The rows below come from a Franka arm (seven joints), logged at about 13 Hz.
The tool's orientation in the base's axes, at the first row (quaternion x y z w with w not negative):
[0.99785 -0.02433 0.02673 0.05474]
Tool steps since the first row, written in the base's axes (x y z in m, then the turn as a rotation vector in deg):
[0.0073 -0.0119 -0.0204 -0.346 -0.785 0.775]
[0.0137 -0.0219 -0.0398 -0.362 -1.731 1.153]
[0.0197 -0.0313 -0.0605 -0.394 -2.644 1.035]
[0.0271 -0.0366 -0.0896 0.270 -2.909 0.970]
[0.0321 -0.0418 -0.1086 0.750 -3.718 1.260]
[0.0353 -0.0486 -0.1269 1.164 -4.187 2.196]
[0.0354 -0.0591 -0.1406 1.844 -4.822 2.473]
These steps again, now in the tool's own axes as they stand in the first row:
[0.0067 0.0092 0.0219 -0.266 0.881 -0.700]
[0.0124 0.0167 0.0426 -0.217 1.862 -0.971]
[0.0177 0.0235 0.0645 -0.214 2.757 -0.755]
[0.0237 0.0253 0.0944 0.456 2.979 -0.628]
[0.0278 0.0281 0.1140 0.988 3.789 -0.802]
[0.0303 0.0327 0.1331 1.475 4.334 -1.658]
[0.0301 0.0417 0.1479 2.198 4.959 -1.828]

